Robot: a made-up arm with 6 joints.
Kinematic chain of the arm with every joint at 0, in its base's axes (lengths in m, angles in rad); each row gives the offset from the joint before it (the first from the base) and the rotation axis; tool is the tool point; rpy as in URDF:
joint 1: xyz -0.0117 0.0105 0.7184 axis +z
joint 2: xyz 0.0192 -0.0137 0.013 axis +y
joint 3: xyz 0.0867 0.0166 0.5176 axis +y
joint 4: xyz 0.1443 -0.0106 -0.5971 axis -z
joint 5: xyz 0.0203 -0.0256 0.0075 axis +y
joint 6: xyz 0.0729 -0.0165 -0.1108 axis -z
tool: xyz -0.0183 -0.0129 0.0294 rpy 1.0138 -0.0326 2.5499
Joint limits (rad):
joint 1: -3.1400..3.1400
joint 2: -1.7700..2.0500
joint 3: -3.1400..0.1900
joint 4: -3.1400..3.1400
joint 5: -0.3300..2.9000
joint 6: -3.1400..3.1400
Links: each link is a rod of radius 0.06 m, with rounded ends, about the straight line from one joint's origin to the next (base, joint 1, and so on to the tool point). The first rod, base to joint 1, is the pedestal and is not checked.
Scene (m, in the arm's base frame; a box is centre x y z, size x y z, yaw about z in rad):
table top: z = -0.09
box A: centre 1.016 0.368 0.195 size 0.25 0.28 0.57 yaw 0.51
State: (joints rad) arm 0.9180 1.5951 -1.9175 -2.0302 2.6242 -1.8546
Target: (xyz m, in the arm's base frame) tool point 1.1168 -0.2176 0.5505
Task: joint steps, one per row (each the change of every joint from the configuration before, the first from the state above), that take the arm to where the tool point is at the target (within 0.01 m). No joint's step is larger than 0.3 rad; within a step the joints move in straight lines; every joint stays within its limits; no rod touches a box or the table.
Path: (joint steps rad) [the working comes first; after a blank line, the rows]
Joints at the target: -0.1340 1.3762 -2.2496 -2.0168 2.4097 -1.8735
Straight joint move there: touches box A.

1: -0.0652 -0.1789 0.0070 -0.2241 -0.0382 0.1016
2: -0.0653 -0.1790 0.0069 -0.2240 -0.0382 0.1015
3: -0.0652 -0.1789 0.0070 -0.2241 -0.0383 0.1016
4: -0.0653 -0.1789 0.0070 -0.2240 -0.0382 0.1016
5: -0.1977 0.1242 -0.0900 0.2274 -0.0154 -0.1063
6: -0.1978 0.1242 -0.0900 0.2274 -0.0154 -0.1063
7: -0.1978 0.1242 -0.0900 0.2274 -0.0154 -0.1063
8: -0.1977 0.1242 -0.0900 0.2274 -0.0154 -0.1063

